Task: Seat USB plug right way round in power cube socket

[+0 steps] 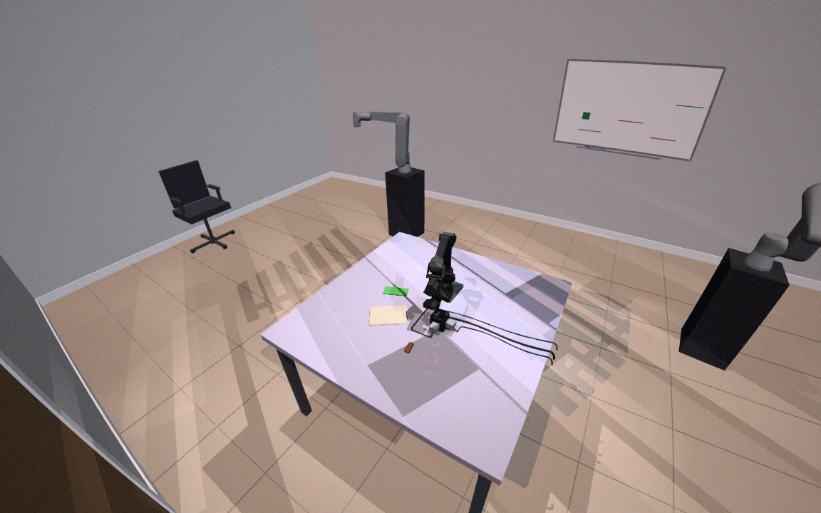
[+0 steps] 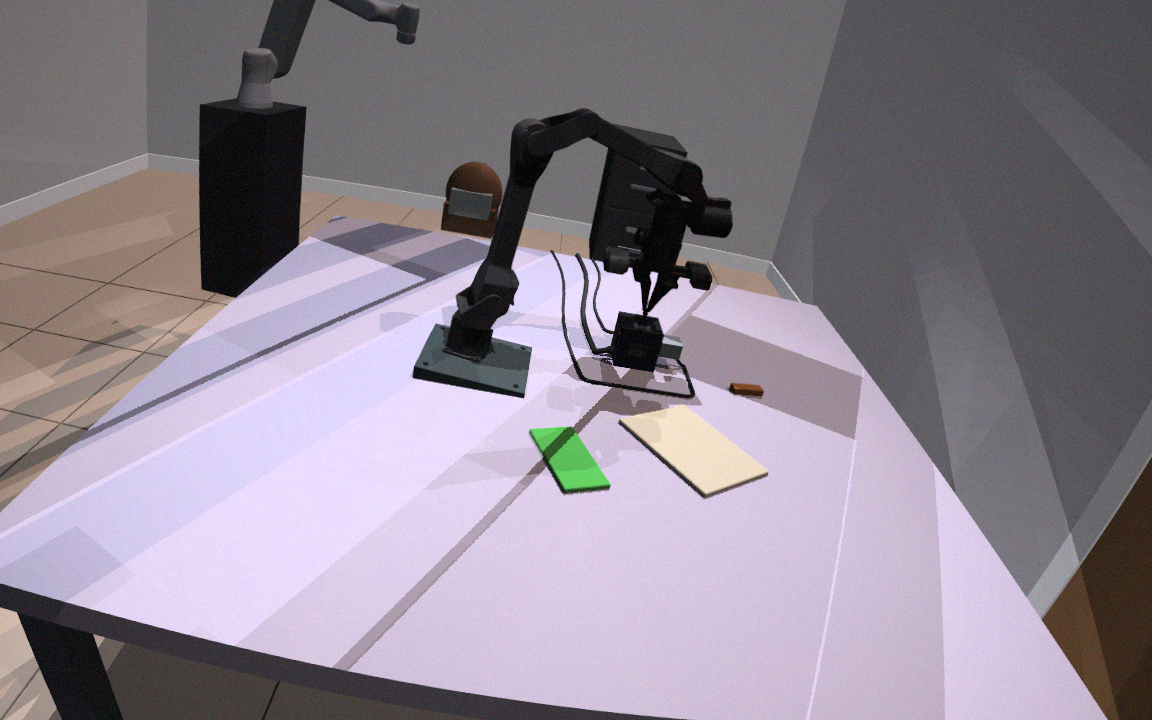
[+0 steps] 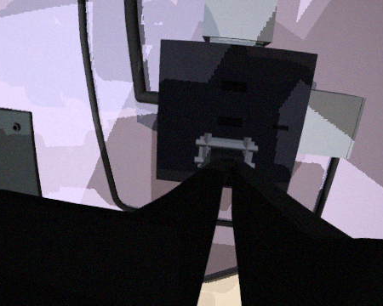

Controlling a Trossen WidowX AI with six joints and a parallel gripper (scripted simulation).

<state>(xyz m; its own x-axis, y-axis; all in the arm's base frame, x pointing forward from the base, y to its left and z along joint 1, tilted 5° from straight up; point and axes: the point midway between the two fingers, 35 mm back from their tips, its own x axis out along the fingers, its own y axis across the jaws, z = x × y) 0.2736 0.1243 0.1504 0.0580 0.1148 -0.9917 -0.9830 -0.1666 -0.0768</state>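
Right now my gripper tip is 2 cm above the USB plug. From my gripper tip the other things lie so: beige card: 11 cm ahead, 25 cm to the right, 10 cm below; small orange block: 22 cm ahead, 1 cm to the right, 10 cm below; USB socket: 4 cm below.
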